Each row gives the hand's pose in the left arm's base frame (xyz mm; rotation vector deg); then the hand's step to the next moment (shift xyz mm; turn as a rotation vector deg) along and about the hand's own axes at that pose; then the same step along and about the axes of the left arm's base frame.
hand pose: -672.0 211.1 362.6 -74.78 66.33 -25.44
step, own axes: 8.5 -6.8 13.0 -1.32 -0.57 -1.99
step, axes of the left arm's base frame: 16.8 -2.2 0.7 -2.05 -0.10 1.35
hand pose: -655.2 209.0 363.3 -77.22 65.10 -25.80
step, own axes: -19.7 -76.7 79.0 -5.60 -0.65 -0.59
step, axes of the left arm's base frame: 83.1 39.2 63.9 -2.72 4.11 2.80
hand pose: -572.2 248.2 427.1 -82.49 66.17 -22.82
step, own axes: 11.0 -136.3 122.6 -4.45 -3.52 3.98
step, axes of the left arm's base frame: 158.2 34.8 86.6 2.60 5.19 3.78
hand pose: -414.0 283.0 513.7 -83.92 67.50 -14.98
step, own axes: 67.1 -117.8 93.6 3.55 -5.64 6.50
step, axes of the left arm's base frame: 158.6 -15.5 41.7 9.22 0.25 1.25
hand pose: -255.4 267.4 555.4 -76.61 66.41 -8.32
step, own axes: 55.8 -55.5 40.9 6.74 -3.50 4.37
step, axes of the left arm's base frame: 84.3 -27.1 5.0 8.14 -2.67 -1.86
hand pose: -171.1 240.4 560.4 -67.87 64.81 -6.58
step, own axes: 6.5 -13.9 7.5 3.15 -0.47 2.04
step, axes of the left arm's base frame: 15.2 -5.0 6.1 3.26 -0.74 -1.77
